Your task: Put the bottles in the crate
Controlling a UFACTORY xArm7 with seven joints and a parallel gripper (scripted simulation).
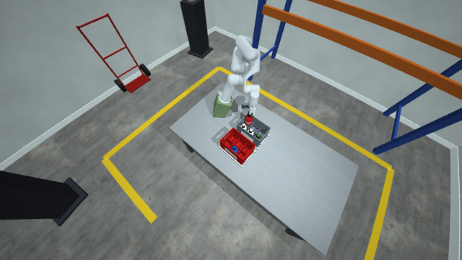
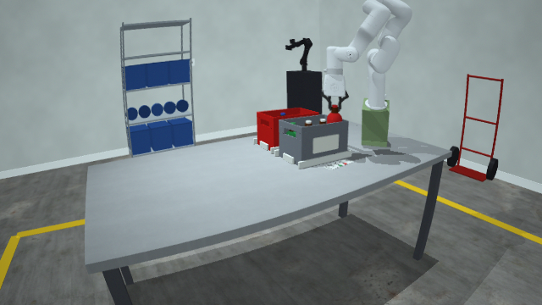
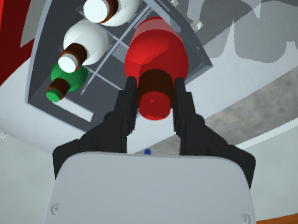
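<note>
Now: hand 7 cm above the red bottle. Also, from my hand: grey crate (8 cm ahead, 6 cm to the right, 16 cm below); green-labelled bottle (16 cm ahead, 12 cm to the right, 15 cm below); white-label bottle (2 cm behind, 9 cm to the right, 15 cm below).
</note>
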